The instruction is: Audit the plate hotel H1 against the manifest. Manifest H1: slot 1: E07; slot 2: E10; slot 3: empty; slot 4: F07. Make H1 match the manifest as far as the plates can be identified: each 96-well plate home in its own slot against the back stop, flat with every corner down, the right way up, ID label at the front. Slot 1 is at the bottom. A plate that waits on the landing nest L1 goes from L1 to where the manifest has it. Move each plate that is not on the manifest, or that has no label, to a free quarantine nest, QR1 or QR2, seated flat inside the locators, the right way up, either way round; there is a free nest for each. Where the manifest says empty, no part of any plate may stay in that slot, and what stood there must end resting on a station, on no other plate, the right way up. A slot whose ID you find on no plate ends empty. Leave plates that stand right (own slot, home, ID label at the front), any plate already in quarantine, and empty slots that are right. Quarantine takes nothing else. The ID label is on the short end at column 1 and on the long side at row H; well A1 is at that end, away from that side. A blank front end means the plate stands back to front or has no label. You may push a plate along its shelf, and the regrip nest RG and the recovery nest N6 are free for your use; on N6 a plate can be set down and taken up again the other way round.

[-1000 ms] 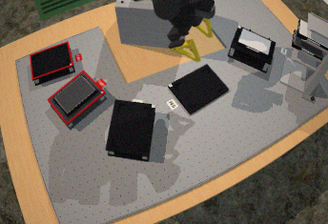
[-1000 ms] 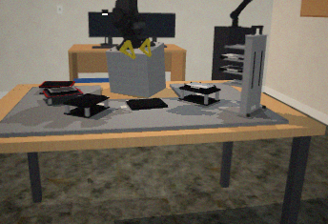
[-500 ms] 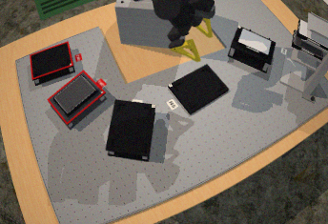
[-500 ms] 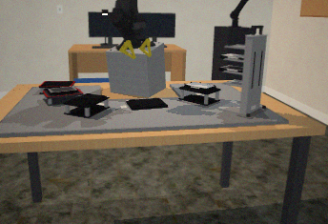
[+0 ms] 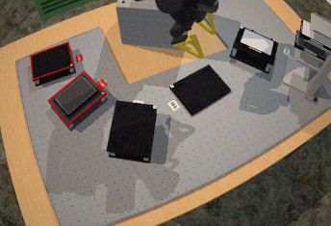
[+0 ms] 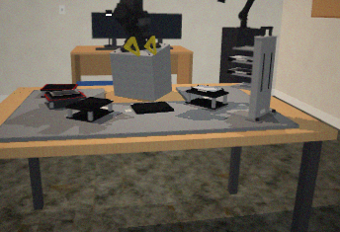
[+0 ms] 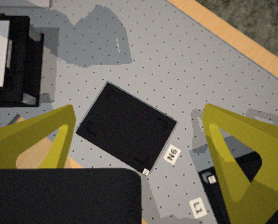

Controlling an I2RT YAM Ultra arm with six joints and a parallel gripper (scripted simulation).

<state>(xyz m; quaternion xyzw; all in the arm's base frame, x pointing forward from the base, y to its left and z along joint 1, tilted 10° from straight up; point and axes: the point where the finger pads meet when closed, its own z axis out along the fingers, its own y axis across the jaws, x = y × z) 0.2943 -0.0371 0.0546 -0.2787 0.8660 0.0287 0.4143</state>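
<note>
My hand is 30 cm to the right of the A1 mark, 18 cm above it and 11 cm past it. Round my hand: flat black recovery nest N6: 24 cm below, 2 cm to the left; then black regrip nest RG: 29 cm to the left, 19 cm below, 2 cm behind; then black landing nest L1: 24 cm to the right, 20 cm below, 2 cm ahead.
</note>
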